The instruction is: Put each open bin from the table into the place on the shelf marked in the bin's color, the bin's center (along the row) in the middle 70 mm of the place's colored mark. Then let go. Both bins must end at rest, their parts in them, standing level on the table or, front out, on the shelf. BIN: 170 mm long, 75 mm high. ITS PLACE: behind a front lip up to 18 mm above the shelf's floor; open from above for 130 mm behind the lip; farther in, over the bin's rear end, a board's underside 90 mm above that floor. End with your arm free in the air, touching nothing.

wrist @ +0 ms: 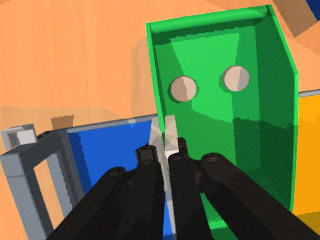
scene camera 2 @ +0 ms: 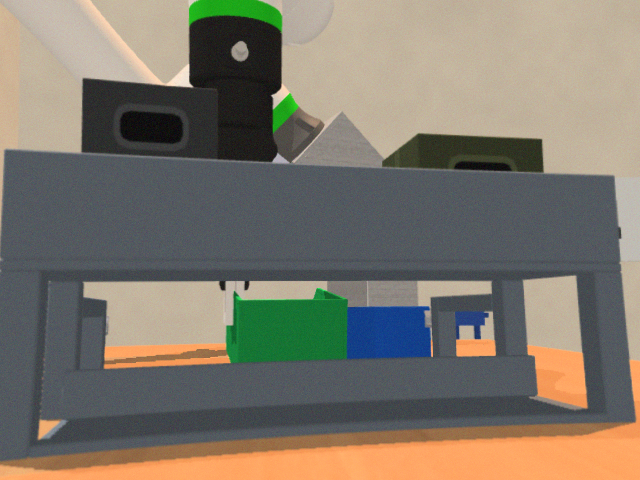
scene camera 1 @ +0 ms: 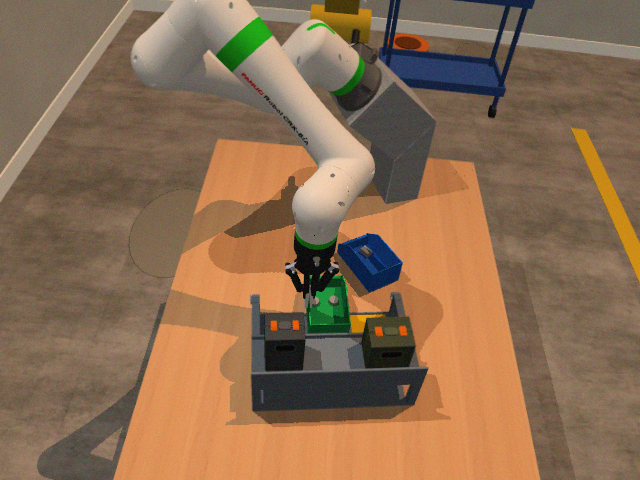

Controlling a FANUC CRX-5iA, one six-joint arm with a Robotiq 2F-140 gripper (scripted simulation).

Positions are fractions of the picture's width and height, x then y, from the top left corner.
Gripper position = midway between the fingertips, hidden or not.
Note:
In view: my gripper (scene camera 2: 0.36, 0.67), a green bin (scene camera 2: 0.45, 0.69) and a blue bin (scene camera 2: 0.58, 0.69).
The green bin shows as well in the wrist view (wrist: 0.80, 0.54) and in scene camera 1 (scene camera 1: 0.51, 0.66). The blue bin also shows in scene camera 1 (scene camera 1: 0.60, 0.56). My gripper also shows in the wrist view (wrist: 0.52, 0.55) and in scene camera 1 (scene camera 1: 0.48, 0.63).

